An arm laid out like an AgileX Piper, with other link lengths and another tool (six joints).
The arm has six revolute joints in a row. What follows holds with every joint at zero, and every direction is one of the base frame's.
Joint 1 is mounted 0.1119 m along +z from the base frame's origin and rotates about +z.
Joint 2 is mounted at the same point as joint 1 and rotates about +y.
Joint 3 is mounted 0.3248 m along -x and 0.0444 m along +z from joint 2 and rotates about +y.
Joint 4 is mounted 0.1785 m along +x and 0.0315 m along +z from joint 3 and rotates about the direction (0.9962, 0, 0.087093).
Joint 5 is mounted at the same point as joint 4 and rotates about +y.
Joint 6 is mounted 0.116 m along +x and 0.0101 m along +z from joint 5 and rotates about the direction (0.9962, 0, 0.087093).
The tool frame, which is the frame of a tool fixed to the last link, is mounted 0.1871 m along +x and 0.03 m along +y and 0.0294 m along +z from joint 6; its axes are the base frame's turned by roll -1.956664, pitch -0.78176 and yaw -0.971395 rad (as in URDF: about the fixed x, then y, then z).
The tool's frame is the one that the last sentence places.
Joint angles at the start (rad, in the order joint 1, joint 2, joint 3, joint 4, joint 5, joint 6):
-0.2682, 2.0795, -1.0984, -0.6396, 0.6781, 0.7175
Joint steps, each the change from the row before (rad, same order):
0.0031, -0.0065, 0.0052, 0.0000, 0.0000, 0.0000
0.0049, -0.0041, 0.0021, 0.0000, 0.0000, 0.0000
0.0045, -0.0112, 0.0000, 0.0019, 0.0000, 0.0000
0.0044, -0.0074, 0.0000, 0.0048, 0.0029, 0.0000
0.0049, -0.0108, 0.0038, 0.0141, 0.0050, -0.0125
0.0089, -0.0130, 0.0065, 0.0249, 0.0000, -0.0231
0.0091, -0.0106, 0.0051, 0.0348, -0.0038, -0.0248
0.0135, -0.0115, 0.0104, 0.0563, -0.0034, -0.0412
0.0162, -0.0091, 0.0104, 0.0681, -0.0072, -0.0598
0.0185, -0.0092, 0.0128, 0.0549, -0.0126, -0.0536
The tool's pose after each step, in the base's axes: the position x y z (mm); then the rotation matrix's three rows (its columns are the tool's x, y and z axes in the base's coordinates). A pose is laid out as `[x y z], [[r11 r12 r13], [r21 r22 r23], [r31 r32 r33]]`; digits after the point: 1 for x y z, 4 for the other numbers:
[333.5 -183.1 -45.2], [[0.3214 -0.9312 -0.1720], [-0.9410 -0.3344 0.0522], [-0.1062 0.1451 -0.9837]]
[334.1 -181.4 -44.0], [[0.3262 -0.9298 -0.1704], [-0.9394 -0.3389 0.0509], [-0.1050 0.1435 -0.9841]]
[336.6 -180.1 -40.0], [[0.3302 -0.9303 -0.1596], [-0.9386 -0.3415 0.0487], [-0.0998 0.1337 -0.9860]]
[337.4 -178.3 -37.5], [[0.3304 -0.9312 -0.1543], [-0.9387 -0.3412 0.0492], [-0.0984 0.1286 -0.9868]]
[336.1 -174.6 -35.2], [[0.3339 -0.9298 -0.1547], [-0.9369 -0.3454 0.0543], [-0.1039 0.1269 -0.9865]]
[335.7 -166.9 -33.2], [[0.3447 -0.9260 -0.1540], [-0.9315 -0.3577 0.0661], [-0.1162 0.1206 -0.9859]]
[336.4 -157.2 -32.3], [[0.3521 -0.9239 -0.1494], [-0.9263 -0.3669 0.0857], [-0.1340 0.1082 -0.9850]]
[334.9 -141.7 -33.0], [[0.3621 -0.9197 -0.1519], [-0.9170 -0.3807 0.1187], [-0.1670 0.0963 -0.9812]]
[334.0 -122.6 -34.7], [[0.3835 -0.9099 -0.1581], [-0.8999 -0.4067 0.1572], [-0.2074 0.0820 -0.9748]]
[334.4 -104.8 -35.5], [[0.4124 -0.8964 -0.1622], [-0.8793 -0.4383 0.1865], [-0.2382 0.0657 -0.9690]]

